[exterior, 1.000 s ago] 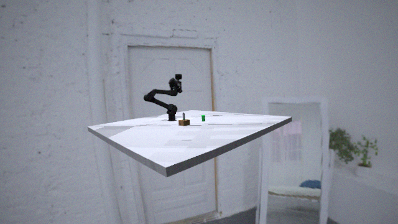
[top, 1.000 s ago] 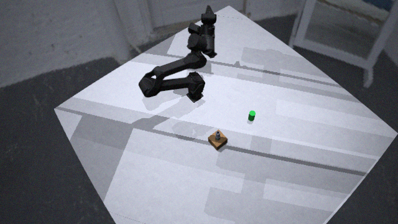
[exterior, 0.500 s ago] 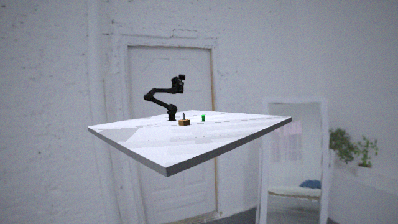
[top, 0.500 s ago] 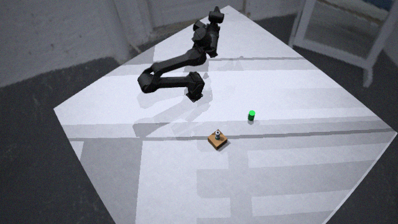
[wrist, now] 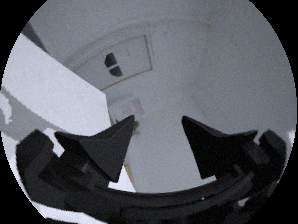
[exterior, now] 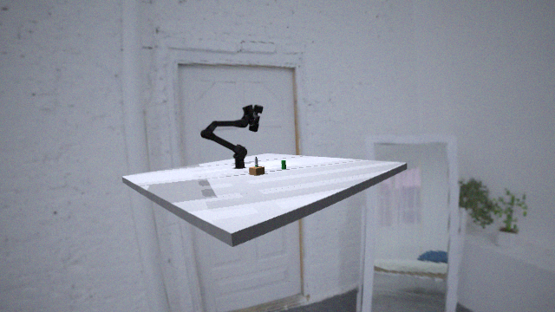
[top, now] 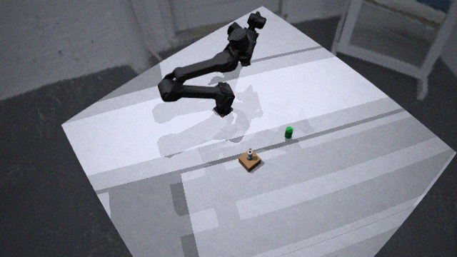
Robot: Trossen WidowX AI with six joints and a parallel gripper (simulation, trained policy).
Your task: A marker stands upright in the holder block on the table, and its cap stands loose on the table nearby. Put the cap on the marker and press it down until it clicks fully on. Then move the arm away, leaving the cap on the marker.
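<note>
Right now my gripper tip is 36 cm short of the green cap, 13 cm to the left of it and 31 cm above it. From my gripper tip the other things lie so: brown holder block 35 cm ahead, 33 cm to the right, 31 cm below.
</note>
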